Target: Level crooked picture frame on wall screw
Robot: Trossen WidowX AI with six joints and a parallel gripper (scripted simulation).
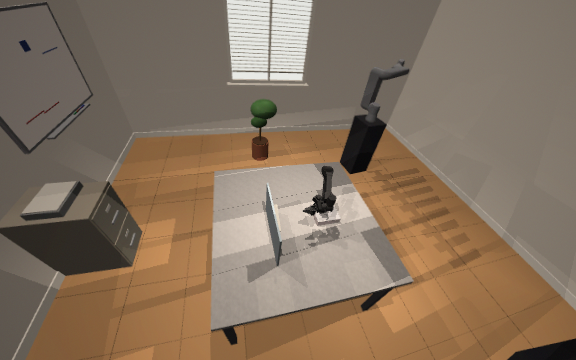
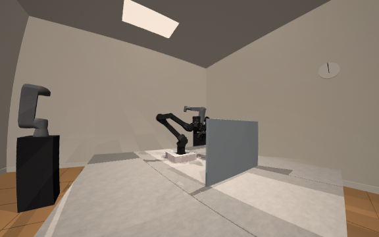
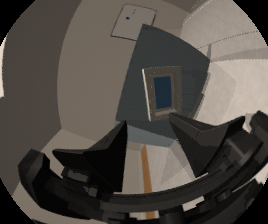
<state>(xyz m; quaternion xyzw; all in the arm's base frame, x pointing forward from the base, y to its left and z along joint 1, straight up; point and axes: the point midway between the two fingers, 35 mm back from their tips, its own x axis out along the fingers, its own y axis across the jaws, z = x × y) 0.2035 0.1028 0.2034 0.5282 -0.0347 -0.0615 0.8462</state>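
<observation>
The picture frame is 190 mm ahead of my gripper tip, 90 mm below it and 40 mm to the right of it. Round my gripper tip: grey wall panel: 200 mm ahead, 100 mm below, 30 mm to the right.
</observation>
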